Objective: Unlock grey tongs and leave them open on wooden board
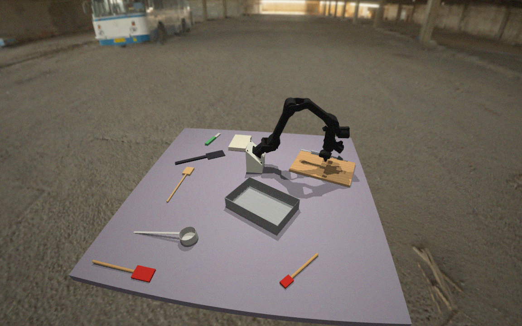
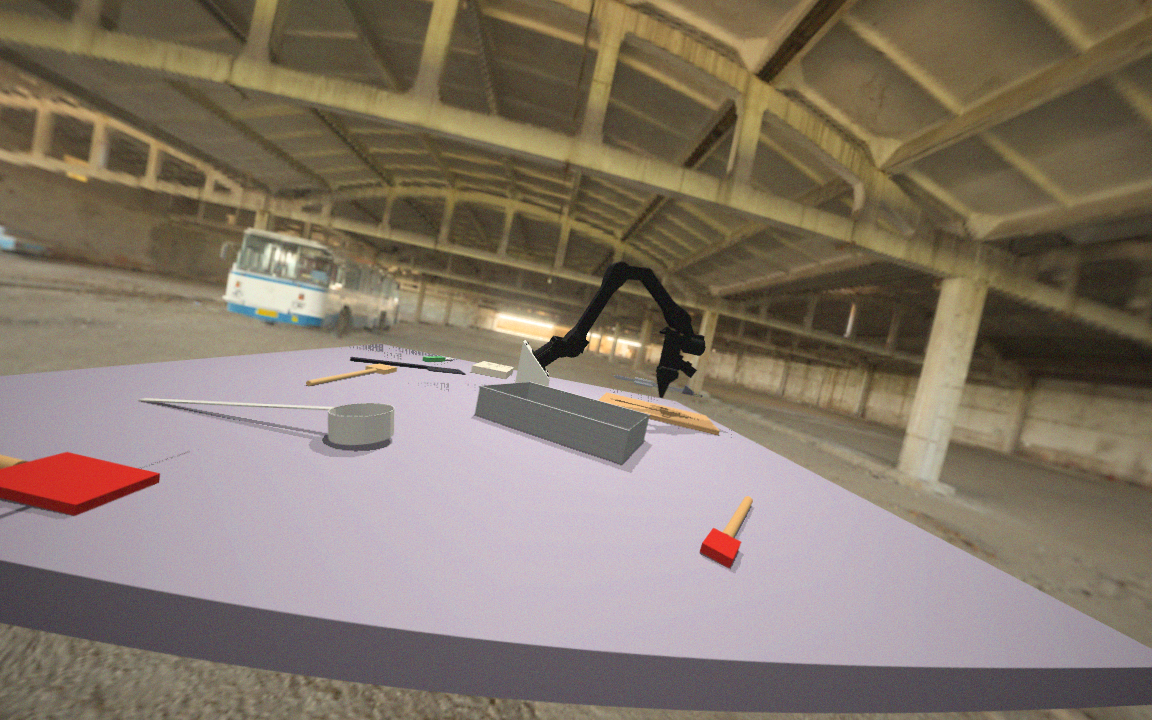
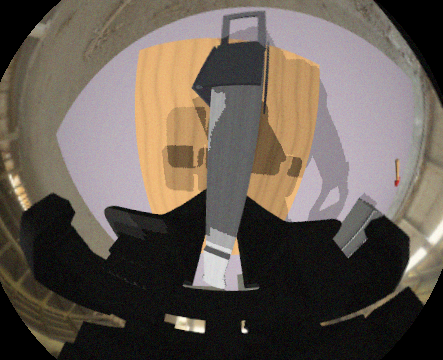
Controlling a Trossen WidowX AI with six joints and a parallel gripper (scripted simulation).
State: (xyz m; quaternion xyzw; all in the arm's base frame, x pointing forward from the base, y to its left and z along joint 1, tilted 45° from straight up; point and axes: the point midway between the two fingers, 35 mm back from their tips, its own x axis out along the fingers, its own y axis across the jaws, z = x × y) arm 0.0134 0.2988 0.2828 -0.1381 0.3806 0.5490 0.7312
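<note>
My gripper tip is 10 mm to the left of the wooden board and 50 mm above it. From my gripper tip the other things lie so: cream block (270 mm behind, 540 mm to the right, 40 mm below); then grey roasting tin (330 mm ahead, 370 mm to the right, 30 mm below); then black spatula (100 mm behind, 760 mm to the right, 50 mm below).
</note>
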